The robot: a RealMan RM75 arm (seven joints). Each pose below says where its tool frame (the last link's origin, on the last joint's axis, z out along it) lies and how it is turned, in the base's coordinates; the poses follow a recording.
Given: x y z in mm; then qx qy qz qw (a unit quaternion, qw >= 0).
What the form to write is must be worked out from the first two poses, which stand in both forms.
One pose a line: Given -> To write
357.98 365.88 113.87 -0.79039 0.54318 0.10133 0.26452 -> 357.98 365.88 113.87 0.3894 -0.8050 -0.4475 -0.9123 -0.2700 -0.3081
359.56 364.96 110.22 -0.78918 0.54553 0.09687 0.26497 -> 359.56 364.96 110.22 0.3860 -0.8097 -0.4420 -0.9124 -0.2644 -0.3125
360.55 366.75 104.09 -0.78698 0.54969 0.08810 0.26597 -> 360.55 366.75 104.09 0.3802 -0.8183 -0.4311 -0.9121 -0.2542 -0.3218
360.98 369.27 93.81 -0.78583 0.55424 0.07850 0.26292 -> 360.98 369.27 93.81 0.3733 -0.8298 -0.4148 -0.9124 -0.2474 -0.3262
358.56 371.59 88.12 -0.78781 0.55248 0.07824 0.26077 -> 358.56 371.59 88.12 0.3773 -0.8297 -0.4114 -0.9113 -0.2535 -0.3244
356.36 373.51 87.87 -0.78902 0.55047 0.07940 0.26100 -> 356.36 373.51 87.87 0.3814 -0.8272 -0.4126 -0.9101 -0.2577 -0.3245
